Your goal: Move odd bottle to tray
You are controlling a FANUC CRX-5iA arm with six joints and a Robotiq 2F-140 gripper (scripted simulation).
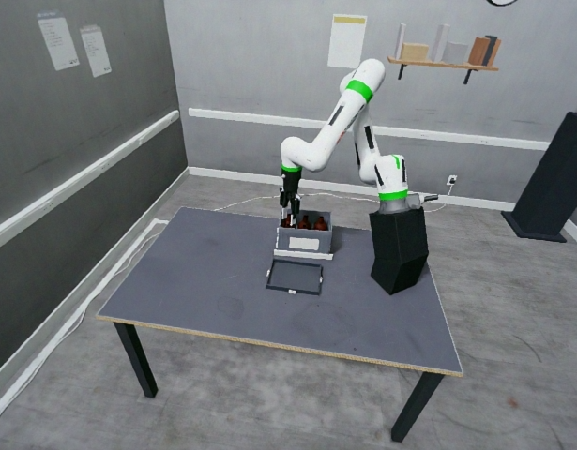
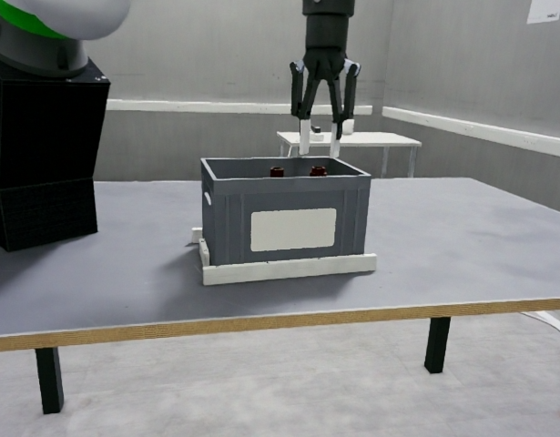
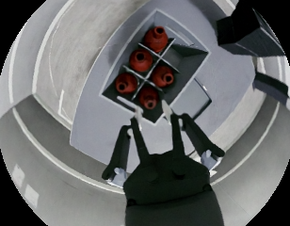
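The grey crate is 13 cm below my hand, 8 cm behind it and 5 cm to the right of it. From my hand the other things lie so: dark tray (21 cm to the left, 20 cm below, 7 cm behind).
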